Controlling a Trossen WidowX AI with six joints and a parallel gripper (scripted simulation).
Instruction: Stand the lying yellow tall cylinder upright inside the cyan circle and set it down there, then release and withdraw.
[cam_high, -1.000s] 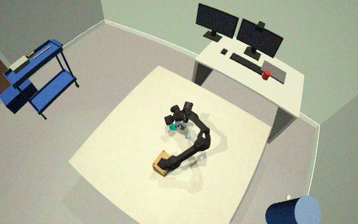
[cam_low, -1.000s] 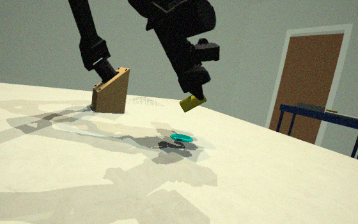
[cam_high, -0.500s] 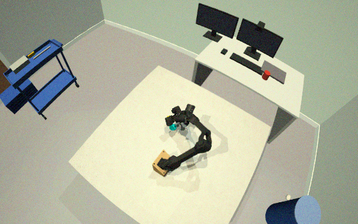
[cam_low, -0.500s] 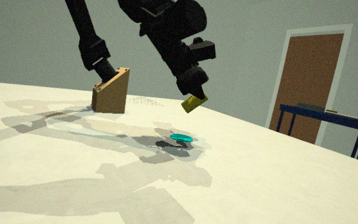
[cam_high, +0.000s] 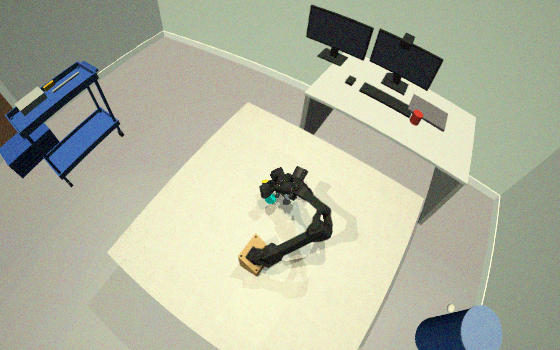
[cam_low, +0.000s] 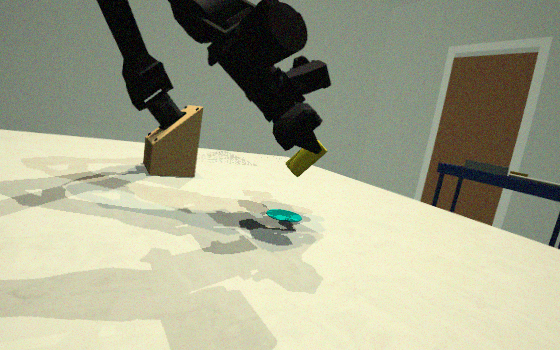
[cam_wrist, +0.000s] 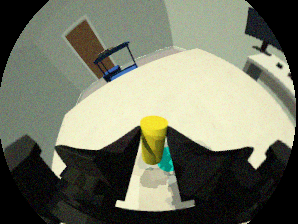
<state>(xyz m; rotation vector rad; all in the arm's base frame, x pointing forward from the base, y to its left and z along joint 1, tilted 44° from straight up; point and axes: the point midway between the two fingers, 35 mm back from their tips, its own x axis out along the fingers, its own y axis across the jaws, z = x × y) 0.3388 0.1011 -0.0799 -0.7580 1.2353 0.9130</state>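
Now: the cyan circle 12 cm below my gripper tip and 4 cm to the right of it. Round my gripper tip: yellow cylinder: 2 cm below, 1 cm to the right, 1 cm behind.
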